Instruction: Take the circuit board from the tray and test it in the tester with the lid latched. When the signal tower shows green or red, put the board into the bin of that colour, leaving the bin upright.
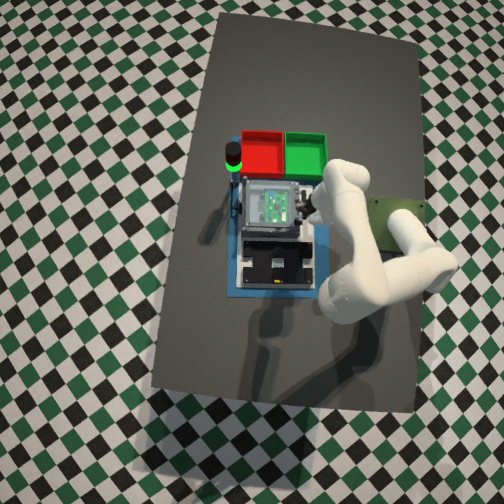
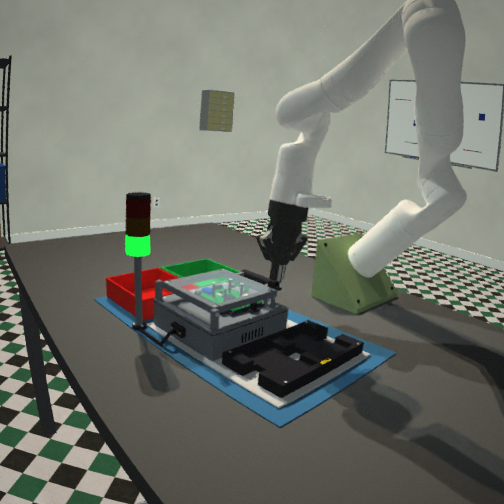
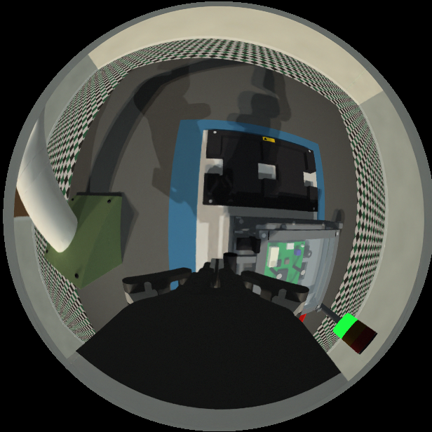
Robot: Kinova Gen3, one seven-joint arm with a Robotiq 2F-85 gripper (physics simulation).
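Observation:
The green circuit board [image 1: 276,206] [image 3: 284,262] lies in the grey tester [image 1: 270,233] [image 2: 200,327] under its clear lid [image 1: 256,200] [image 3: 317,250], which is down. Whether the latch holds is too small to tell. The black tray [image 1: 277,250] [image 2: 270,356] [image 3: 240,170] beside the tester holds no board. The signal tower [image 1: 233,157] [image 2: 138,245] [image 3: 346,325] shows green. The green bin [image 1: 306,157] [image 2: 200,267] and red bin [image 1: 262,157] [image 2: 120,290] stand upright and empty. My gripper [image 2: 276,286] [image 3: 216,266] is shut and empty, fingers down by the black handle at the lid's robot-side edge.
A blue mat [image 1: 322,270] [image 2: 285,417] [image 3: 182,200] lies under the tester and tray. The tower's thin pole and cable stand at the tester's far side from the arm. The arm's green base block [image 1: 380,220] [image 2: 340,280] [image 3: 100,235] is on the table's robot side.

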